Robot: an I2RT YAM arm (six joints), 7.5 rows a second.
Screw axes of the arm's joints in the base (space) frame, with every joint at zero. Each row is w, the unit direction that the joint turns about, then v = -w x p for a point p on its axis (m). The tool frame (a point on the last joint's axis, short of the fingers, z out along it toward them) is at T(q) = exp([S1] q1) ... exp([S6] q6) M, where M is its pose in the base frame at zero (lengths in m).
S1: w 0 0 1 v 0 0 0
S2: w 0 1 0 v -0.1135 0 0.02
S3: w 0 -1 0 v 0.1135 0 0.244
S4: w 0 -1 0 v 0.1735 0 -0.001
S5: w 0 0 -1 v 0 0.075 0
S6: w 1 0 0 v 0 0.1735 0
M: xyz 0.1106 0 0.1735 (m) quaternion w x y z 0.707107 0 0.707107 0
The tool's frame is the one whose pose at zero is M.
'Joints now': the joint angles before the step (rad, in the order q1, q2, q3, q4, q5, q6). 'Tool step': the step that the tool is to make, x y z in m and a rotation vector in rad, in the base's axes. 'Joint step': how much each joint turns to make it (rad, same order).
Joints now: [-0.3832, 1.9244, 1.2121, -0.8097, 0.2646, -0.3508]
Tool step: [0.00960, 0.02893, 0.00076, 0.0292, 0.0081, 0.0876]
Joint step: [0.0870, -0.0001, 0.0046, -0.0221, -0.0248, 0.0004]
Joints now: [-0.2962, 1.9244, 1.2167, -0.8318, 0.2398, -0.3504]
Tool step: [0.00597, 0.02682, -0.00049, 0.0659, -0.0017, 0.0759]
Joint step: [0.0744, 0.0000, 0.0000, -0.0153, -0.0641, 0.0000]
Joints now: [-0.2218, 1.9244, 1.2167, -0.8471, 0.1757, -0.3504]
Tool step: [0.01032, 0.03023, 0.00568, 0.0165, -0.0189, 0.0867]
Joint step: [0.0908, -0.0004, 0.0248, -0.0103, -0.0195, 0.0046]
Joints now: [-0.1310, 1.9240, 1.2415, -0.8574, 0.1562, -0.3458]
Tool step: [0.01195, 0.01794, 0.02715, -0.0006, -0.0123, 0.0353]
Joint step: [0.0549, -0.0080, 0.1049, -0.1038, 0.0000, 0.0199]
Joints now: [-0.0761, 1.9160, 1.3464, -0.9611, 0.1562, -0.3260]
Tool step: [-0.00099, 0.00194, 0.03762, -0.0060, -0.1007, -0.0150]
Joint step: [0.0053, -0.0798, 0.0450, -0.0271, 0.0004, 0.0206]
